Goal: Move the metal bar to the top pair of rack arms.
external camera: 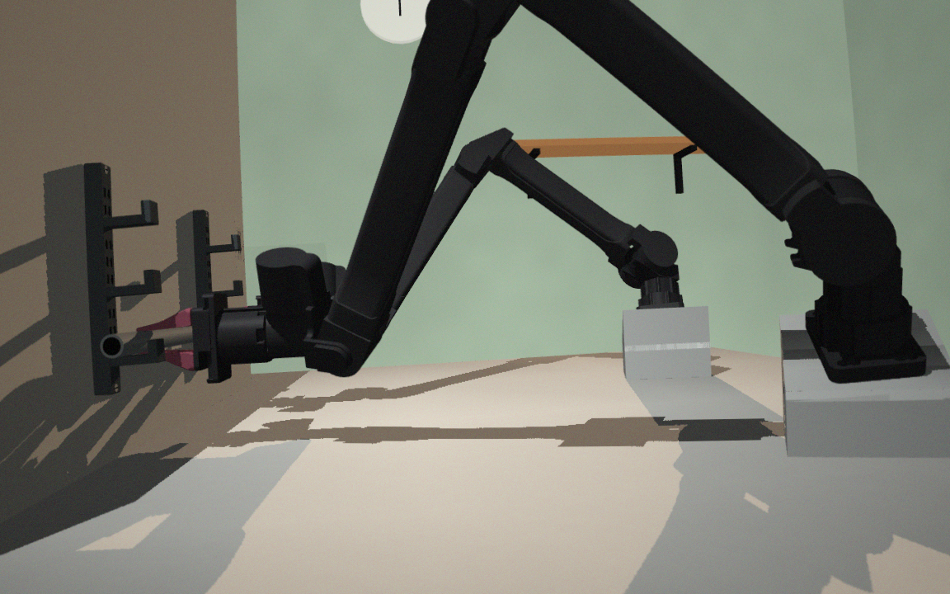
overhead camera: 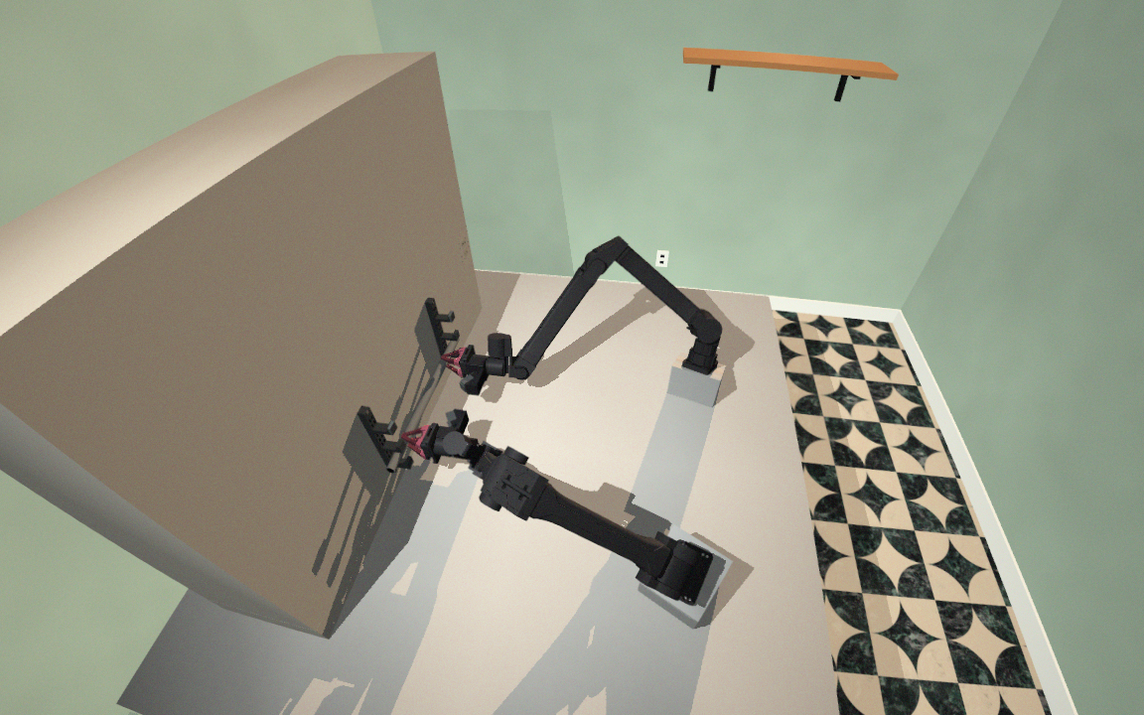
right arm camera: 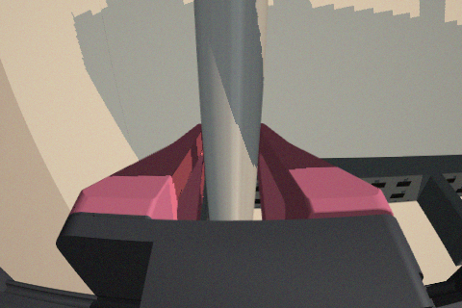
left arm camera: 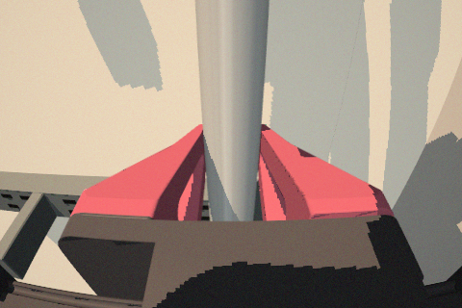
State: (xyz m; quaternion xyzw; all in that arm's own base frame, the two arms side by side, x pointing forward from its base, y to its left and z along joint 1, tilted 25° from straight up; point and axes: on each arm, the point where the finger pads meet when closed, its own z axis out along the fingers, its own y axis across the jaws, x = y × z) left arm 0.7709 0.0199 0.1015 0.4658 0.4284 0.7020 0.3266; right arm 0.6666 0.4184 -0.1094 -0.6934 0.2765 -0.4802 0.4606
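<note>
Right now my left hand is 1 cm short of the grey metal bar and 15 cm to the left of it. Also, from my left hand: tall tan wall panel 19 cm ahead, 10 cm to the right, 32 cm above.
</note>
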